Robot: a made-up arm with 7 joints.
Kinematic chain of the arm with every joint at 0, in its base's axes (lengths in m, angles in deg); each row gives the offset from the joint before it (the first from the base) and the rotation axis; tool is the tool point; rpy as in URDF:
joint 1: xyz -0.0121 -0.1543 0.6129 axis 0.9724 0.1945 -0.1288
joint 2: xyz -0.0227 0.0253 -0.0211 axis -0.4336 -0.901 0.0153
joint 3: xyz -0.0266 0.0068 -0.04 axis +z
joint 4: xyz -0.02 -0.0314 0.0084 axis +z
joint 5: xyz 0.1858 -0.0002 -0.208 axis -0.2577 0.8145 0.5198
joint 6: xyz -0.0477 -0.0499 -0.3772 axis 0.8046 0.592 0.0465
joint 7: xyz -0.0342 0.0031 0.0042 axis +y
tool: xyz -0.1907 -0.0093 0.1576 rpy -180 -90 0
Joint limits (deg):
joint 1: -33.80..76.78
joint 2: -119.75..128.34
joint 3: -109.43..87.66
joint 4: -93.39..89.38
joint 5: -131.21..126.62
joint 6: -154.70..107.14
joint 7: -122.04..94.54
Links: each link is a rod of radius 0.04 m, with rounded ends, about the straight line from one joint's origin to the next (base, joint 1, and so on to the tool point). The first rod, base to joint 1, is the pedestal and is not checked.
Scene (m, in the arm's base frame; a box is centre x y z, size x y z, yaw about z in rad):
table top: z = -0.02
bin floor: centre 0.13 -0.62 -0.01 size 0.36 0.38 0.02 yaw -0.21
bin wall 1: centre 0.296 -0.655 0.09 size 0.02 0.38 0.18 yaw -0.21
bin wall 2: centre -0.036 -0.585 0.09 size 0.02 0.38 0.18 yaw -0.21
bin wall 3: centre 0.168 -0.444 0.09 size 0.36 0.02 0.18 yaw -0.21
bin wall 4: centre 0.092 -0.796 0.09 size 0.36 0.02 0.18 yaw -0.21
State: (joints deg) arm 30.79 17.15 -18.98 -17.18 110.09 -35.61 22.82
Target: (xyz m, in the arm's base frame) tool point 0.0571 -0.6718 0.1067
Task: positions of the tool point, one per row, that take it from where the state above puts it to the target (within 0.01 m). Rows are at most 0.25 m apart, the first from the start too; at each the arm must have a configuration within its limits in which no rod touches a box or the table.
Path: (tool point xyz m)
1: -0.2127 -0.3377 0.5242
2: -0.2350 -0.3505 0.5131
3: -0.2470 -0.3830 0.4913
4: -0.2278 -0.4572 0.3968
5: -0.1222 -0.5653 0.3331
6: 0.0571 -0.6718 0.3537
7: 0.0629 -0.6852 0.2206
8: 0.0571 -0.6718 0.1067

